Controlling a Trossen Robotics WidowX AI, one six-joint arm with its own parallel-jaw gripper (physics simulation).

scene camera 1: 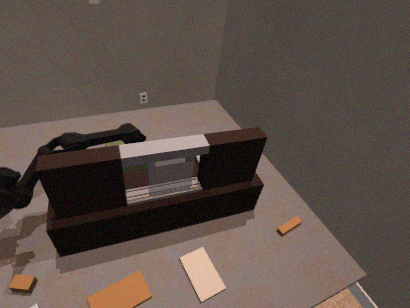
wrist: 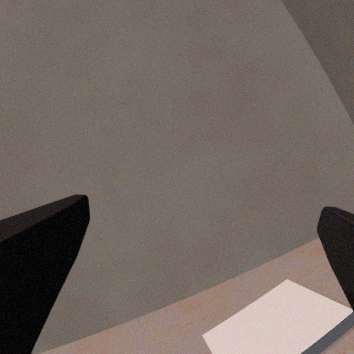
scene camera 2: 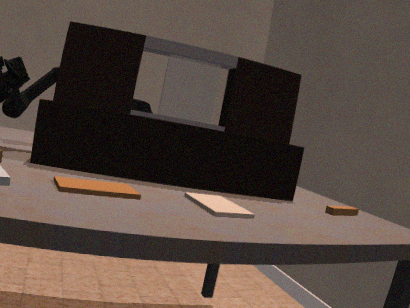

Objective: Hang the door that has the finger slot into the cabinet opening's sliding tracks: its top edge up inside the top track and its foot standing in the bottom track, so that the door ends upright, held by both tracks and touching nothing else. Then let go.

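Places are measured from the arm's base along level axes (x back, y left, z down), in millimetres.
Pixels of known places: gripper, fingertip midpoint: (wrist: 205, 213).
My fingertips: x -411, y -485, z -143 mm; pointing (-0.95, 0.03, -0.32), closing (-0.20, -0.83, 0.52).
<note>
Behind a point stands the place of what it marks.
The dark cabinet (scene camera 1: 150, 222) {x -412, y -25, z -5 mm} (scene camera 2: 165, 150) {x -412, y 13, z -8 mm} stands upright, with a pale top track (scene camera 1: 165, 146) {x -357, y 40, z -299 mm} (scene camera 2: 192, 52) {x -381, y 41, z -280 mm} and a grooved bottom track (scene camera 1: 162, 192) {x -370, y 28, z -105 mm} (scene camera 2: 177, 121) {x -381, y 38, z -87 mm} across its opening. A grey door (scene camera 1: 172, 176) {x -371, y 61, z -177 mm} (scene camera 2: 192, 90) {x -371, y 65, z -178 mm} stands upright in the right part of the opening, with a pale strip near its top in scene camera 1. I cannot tell how its edges sit in the tracks. A thick white panel (wrist: 280, 320) {x -646, y -457, z 65 mm} (scene camera 2: 4, 176) {x -681, y -347, z 65 mm} lies on the table; no slot shows in its visible part. My gripper (wrist: 205, 213) {x -411, y -485, z -143 mm} is open and empty; its fingertips do not show in the scene views.
An orange board (scene camera 1: 120, 292) {x -586, y -160, z 71 mm} (scene camera 2: 97, 186) {x -609, y -161, z 70 mm}, a peach board (scene camera 1: 202, 274) {x -613, y 105, z 71 mm} (scene camera 2: 219, 205) {x -631, y 101, z 71 mm} and small orange blocks (scene camera 1: 22, 283) {x -479, y -434, z 51 mm} (scene camera 1: 289, 225) {x -546, y 513, z 60 mm} (scene camera 2: 342, 210) {x -562, y 503, z 66 mm} lie before the cabinet. The arm (scene camera 1: 100, 137) {x -87, y -143, z -157 mm} reaches from behind the cabinet to the left. A green thing (scene camera 1: 115, 144) {x 52, y -88, z 1 mm} shows behind it.
</note>
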